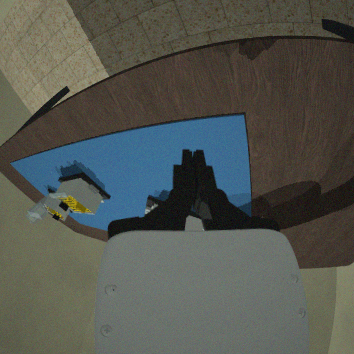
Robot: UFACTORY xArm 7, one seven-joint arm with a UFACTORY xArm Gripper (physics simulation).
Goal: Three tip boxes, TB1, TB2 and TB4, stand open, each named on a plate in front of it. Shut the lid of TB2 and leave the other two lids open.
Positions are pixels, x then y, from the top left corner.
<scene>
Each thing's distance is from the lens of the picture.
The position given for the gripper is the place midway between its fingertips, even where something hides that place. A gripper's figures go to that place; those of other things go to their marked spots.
gripper (190, 162): 16 cm
blue mat (130, 165): 34 cm
</scene>
